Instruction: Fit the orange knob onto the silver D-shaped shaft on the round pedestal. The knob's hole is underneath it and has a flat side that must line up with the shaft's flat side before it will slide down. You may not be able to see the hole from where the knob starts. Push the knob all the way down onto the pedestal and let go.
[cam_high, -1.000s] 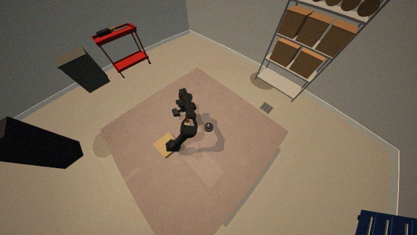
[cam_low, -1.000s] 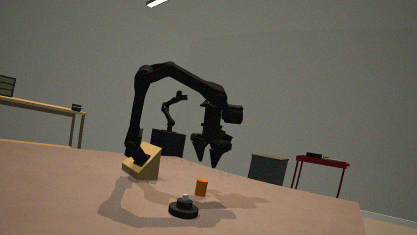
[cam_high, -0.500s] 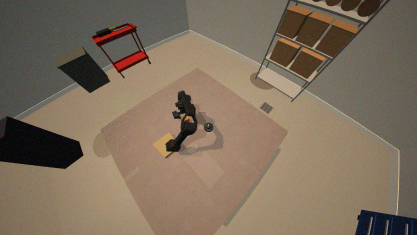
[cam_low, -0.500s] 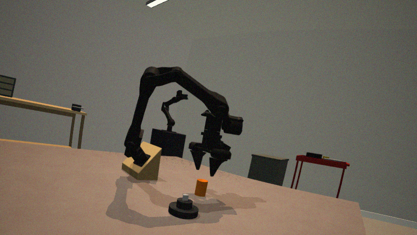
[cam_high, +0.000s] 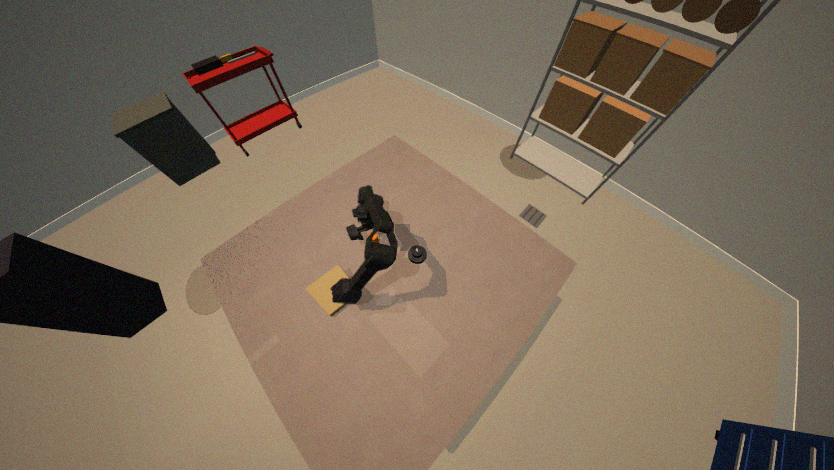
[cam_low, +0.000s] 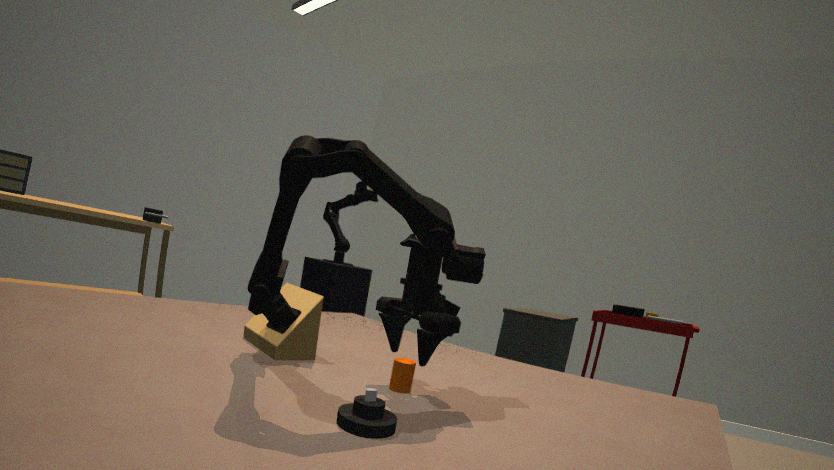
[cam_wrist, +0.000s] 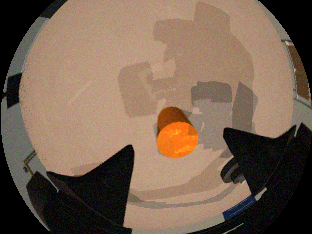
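Right now the orange knob is 2 cm below my gripper tip. From my gripper tip the other things lie so: round black pedestal (19 cm to the right, 9 cm ahead, 3 cm below).
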